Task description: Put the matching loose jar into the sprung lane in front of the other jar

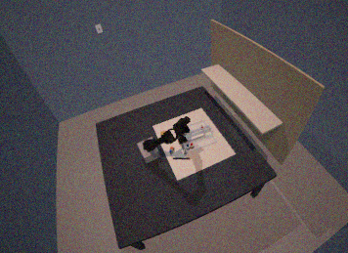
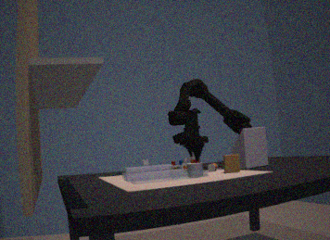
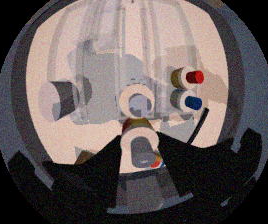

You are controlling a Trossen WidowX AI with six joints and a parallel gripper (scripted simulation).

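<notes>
The clear lane lies 190 mm ahead of my gripper tip, 40 mm below it and 30 mm to the left of it. From my gripper tip the other things lie so: tan shelf wall: 650 mm ahead, 340 mm above, 70 mm to the left.
</notes>
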